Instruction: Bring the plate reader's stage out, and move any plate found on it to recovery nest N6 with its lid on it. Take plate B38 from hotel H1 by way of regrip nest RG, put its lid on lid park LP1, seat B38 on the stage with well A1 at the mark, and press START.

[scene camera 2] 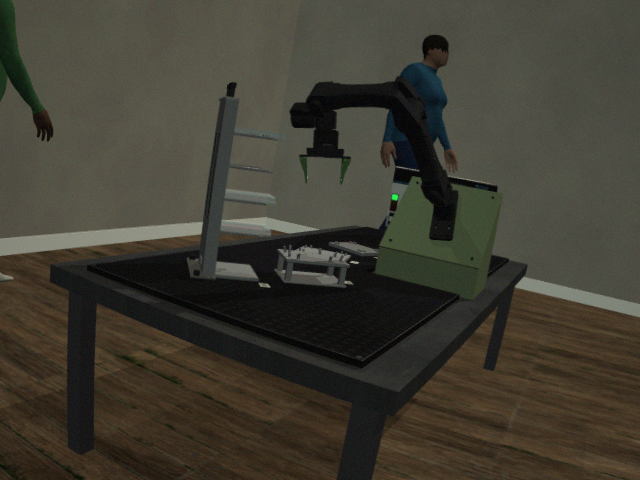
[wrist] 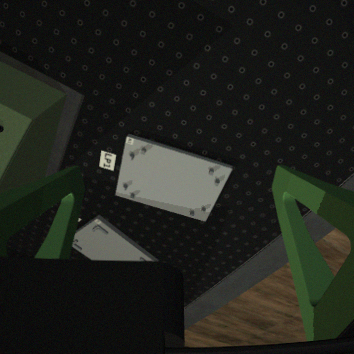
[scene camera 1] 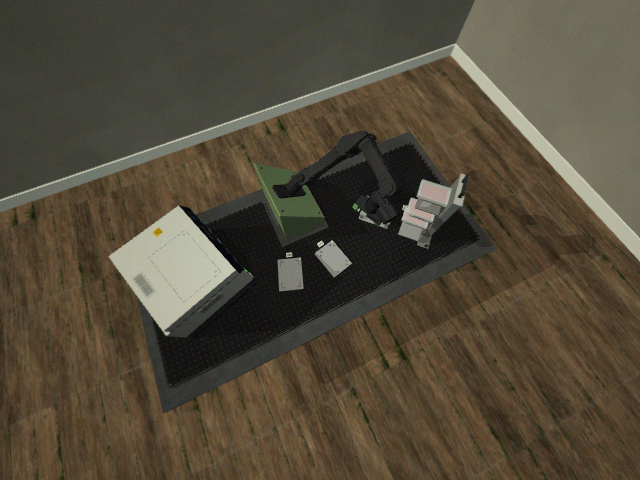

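Seen in the pictures: gripper, between the fingertips: (scene camera 2: pixel 323 183) (wrist: pixel 177 175) (scene camera 1: pixel 365 216); arm's base, origin of its link: (scene camera 2: pixel 444 215) (scene camera 1: pixel 289 191).
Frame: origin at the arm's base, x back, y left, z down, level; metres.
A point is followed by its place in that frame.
Note:
My gripper (scene camera 2: pixel 324 182) {x -0.328, y 0.208, z -0.040 m} (wrist: pixel 177 175) {x -0.328, y 0.208, z -0.040 m} is open and empty, pointing down high above the raised regrip nest RG (scene camera 2: pixel 312 255) {x -0.284, y 0.349, z 0.138 m}. In scene camera 1 the arm partly covers that nest. Hotel H1 (scene camera 1: pixel 449 214) {x -0.543, y 0.462, z -0.140 m} (scene camera 2: pixel 219 180) {x -0.460, y 0.575, z -0.032 m} holds pinkish plates (scene camera 1: pixel 434 191) {x -0.431, y 0.470, z -0.161 m} on some shelves; I cannot read which is B38. Lid park LP1 (scene camera 1: pixel 333 258) {x -0.356, y 0.024, z 0.188 m} (wrist: pixel 172 175) {x -0.354, y 0.039, z 0.188 m} is bare, with pegs at its corners. Nest N6 (scene camera 1: pixel 290 273) {x -0.301, y -0.201, z 0.186 m} (wrist: pixel 112 242) {x -0.301, y -0.167, z 0.186 m} is bare, with corner brackets. The plate reader (scene camera 1: pixel 178 268) {x -0.119, y -0.573, z -0.113 m} shows a green light (scene camera 2: pixel 394 197) {x -0.230, y -0.364, z 0.000 m}; no extended stage shows, and its front is mostly hidden.
The green arm base (scene camera 1: pixel 299 211) {x -0.121, y -0.018, z -0.002 m} (scene camera 2: pixel 439 237) {x 0.004, y 0.077, z 0.060 m} (wrist: pixel 30 105) {x -0.148, y 0.097, z 0.144 m} stands between the reader and the hotel. The hotel's upright column rises beside the gripper in scene camera 2. A person in blue (scene camera 2: pixel 423 103) stands behind the table; another in green (scene camera 2: pixel 20 67) is at the left.

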